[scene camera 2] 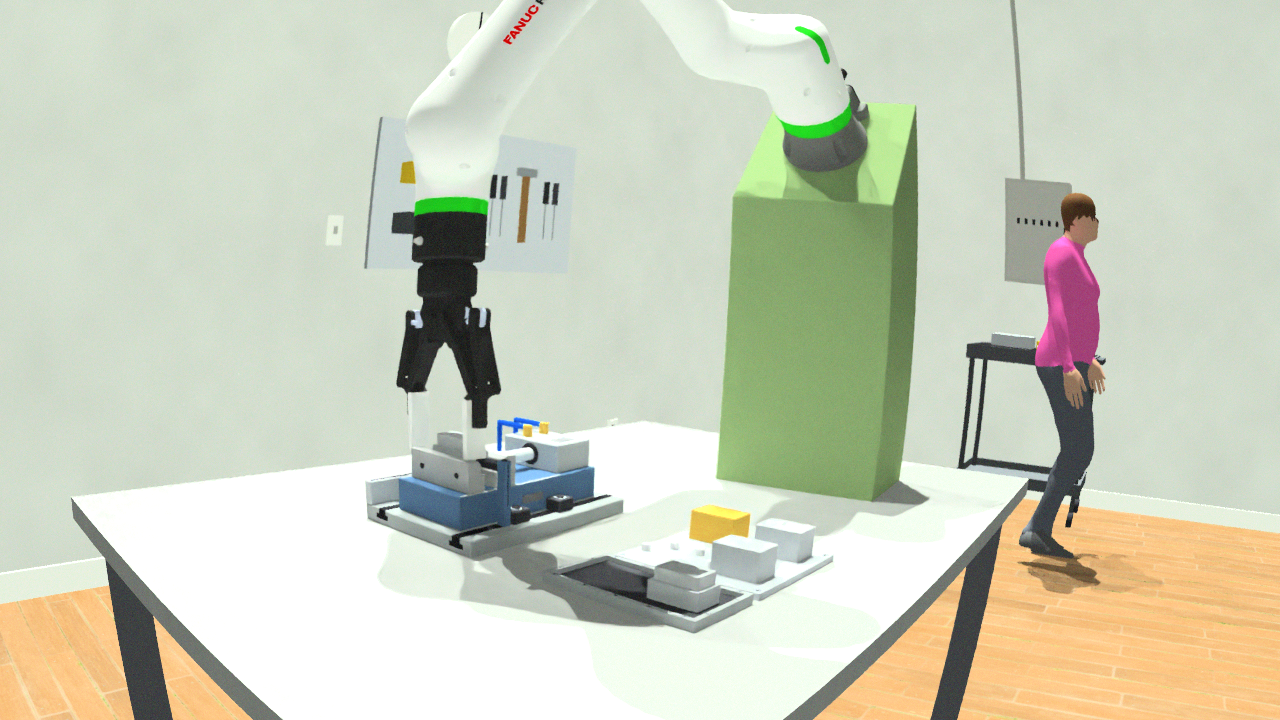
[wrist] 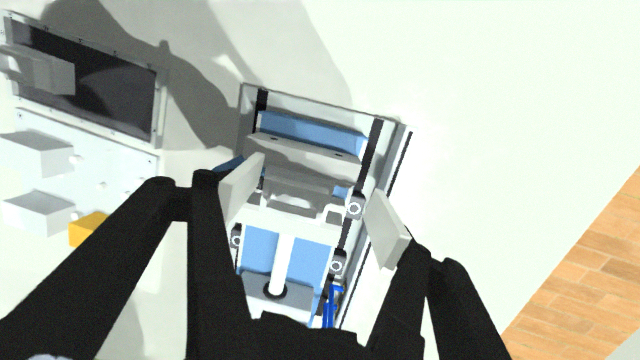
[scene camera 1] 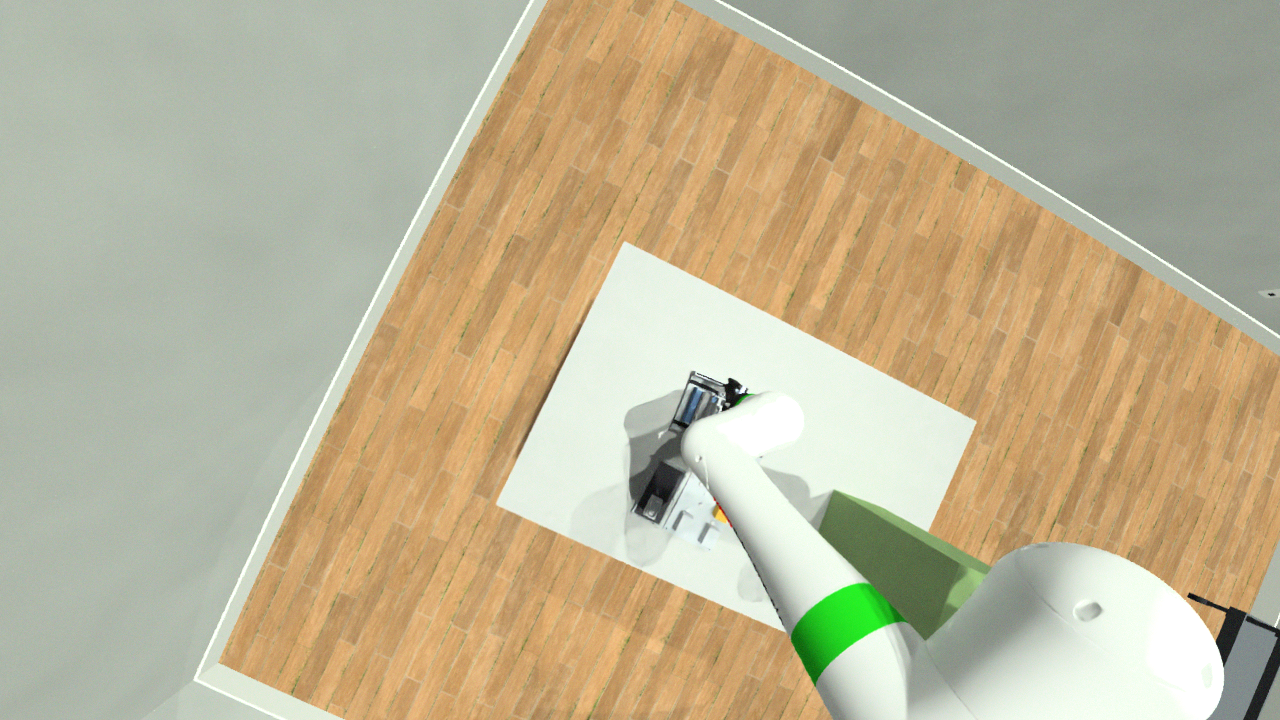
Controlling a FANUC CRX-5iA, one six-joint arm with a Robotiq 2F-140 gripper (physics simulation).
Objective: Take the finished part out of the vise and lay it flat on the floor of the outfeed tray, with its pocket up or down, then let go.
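Seen in the pictures: gripper, fingertip midpoint: (scene camera 2: 445,453) (wrist: 316,186) (scene camera 1: 710,406); arm's base, origin of the base link: (scene camera 2: 826,144).
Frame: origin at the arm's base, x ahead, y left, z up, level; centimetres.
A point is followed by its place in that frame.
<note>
The grey part (scene camera 2: 450,440) {x 61.4, y -17.2, z -44.5 cm} (wrist: 296,192) {x 60.9, y -17.2, z -44.0 cm} sits in the vise (scene camera 2: 447,503) {x 65.6, y -13.1, z -50.7 cm} (wrist: 260,245) {x 50.7, y -14.5, z -49.5 cm}, between its grey jaws. Its pocket faces up in the wrist view, and a gap shows between it and the far jaw. My gripper (scene camera 2: 444,445) {x 61.1, y -18.6, z -46.3 cm} (wrist: 316,186) {x 61.1, y -18.6, z -46.3 cm} is open and empty, pointing down over the vise. Its pale finger pads stand on either side of the part, apart from it, with tips near jaw height. The outfeed tray (scene camera 1: 634,512) {x 65.9, y 20.6, z -54.4 cm} (scene camera 2: 733,608) {x 60.5, y 21.6, z -54.8 cm} (wrist: 160,110) {x 61.3, y 2.5, z -54.6 cm} has a dark floor. Grey block shapes (scene camera 2: 683,586) {x 63.2, y 17.4, z -52.7 cm} (wrist: 42,70) {x 62.1, y 13.9, z -52.1 cm}, stacked or stepped, lie at one end.
Beside the tray lies a white plate (scene camera 2: 657,553) {x 51.2, y 6.0, z -54.7 cm} (wrist: 122,167) {x 52.1, y 7.3, z -54.7 cm} with small pegs, two grey blocks and a yellow block (scene camera 2: 718,523) {x 43.7, y 9.0, z -52.0 cm} (wrist: 85,229) {x 43.6, y 8.8, z -51.1 cm}. Blue hoses (scene camera 2: 503,429) {x 45.6, y -24.5, z -45.8 cm} (wrist: 329,305) {x 45.7, y -24.6, z -49.0 cm} rise at the vise's cylinder end. A tall green box (scene camera 1: 886,555) {x 9.6, y -4.2, z -28.2 cm} (scene camera 2: 805,340) {x 9.1, y 1.6, z -32.3 cm} stands farther along the table.
</note>
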